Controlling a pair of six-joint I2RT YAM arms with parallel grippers.
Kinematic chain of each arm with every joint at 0, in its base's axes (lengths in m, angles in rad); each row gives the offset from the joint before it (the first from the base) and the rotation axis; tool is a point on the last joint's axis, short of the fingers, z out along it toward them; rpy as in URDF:
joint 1: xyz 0 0 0.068 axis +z
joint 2: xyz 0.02 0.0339 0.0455 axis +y
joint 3: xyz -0.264 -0.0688 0 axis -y
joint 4: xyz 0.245 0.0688 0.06 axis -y
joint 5: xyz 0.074 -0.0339 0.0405 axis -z
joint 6: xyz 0.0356 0 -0.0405 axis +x
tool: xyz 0 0 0 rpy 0 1.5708 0
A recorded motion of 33 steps. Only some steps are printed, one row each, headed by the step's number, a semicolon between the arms.
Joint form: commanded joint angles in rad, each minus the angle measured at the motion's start. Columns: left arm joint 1, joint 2, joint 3, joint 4, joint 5, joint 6; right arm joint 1, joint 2, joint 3, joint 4, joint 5, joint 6.
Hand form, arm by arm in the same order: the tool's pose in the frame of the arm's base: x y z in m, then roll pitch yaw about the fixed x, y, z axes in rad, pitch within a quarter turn. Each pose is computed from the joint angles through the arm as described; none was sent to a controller.
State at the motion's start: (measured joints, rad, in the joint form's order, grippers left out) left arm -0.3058 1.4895 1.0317 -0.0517 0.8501 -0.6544; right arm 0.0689 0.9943 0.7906 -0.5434 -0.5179 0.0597
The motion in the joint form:
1: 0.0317 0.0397 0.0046 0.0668 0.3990 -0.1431; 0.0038 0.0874 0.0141 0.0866 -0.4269 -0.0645
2: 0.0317 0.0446 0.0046 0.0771 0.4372 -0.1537; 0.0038 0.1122 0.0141 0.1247 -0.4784 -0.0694
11: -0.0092 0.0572 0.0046 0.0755 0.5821 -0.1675; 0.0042 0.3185 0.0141 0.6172 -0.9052 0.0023
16: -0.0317 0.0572 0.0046 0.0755 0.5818 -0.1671; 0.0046 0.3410 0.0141 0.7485 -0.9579 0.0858
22: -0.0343 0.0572 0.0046 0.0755 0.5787 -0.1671; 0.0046 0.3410 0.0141 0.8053 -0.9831 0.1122
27: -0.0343 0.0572 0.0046 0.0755 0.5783 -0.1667; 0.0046 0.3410 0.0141 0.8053 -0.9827 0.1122
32: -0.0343 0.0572 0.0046 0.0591 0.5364 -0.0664; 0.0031 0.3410 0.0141 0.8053 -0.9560 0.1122
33: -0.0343 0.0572 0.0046 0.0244 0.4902 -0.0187; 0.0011 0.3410 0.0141 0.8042 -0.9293 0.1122
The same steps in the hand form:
1: 0.3075 -0.1216 0.2750 -1.7242 0.3132 3.1076; 0.2158 0.0446 0.2737 2.1999 0.8409 -3.0647
2: 0.3075 -0.1220 0.2749 -1.7046 0.3040 3.0811; 0.2209 0.0461 0.2724 2.1514 0.8584 -3.0608
11: 0.2995 -0.1347 0.2732 -1.6378 0.2657 2.9317; 0.2645 0.0547 0.2686 1.7014 1.0751 -3.0877
16: 0.2964 -0.1414 0.2732 -1.6380 0.2661 2.9094; 0.2701 0.0554 0.2732 1.6378 1.1003 -3.0984
22: 0.2961 -0.1422 0.2731 -1.6394 0.2663 2.9091; 0.2705 0.0555 0.2777 1.6143 1.1305 -3.0961
27: 0.2961 -0.1422 0.2731 -1.6396 0.2667 2.9094; 0.2705 0.0555 0.2777 1.6145 1.1305 -3.0962
32: 0.2969 -0.1422 0.2713 -1.6651 0.3527 2.9307; 0.2715 0.0551 0.2774 1.6311 1.1307 -3.1084
33: 0.2970 -0.1418 0.2680 -1.6966 0.3690 2.9548; 0.2725 0.0545 0.2771 1.6479 1.1299 -3.1210

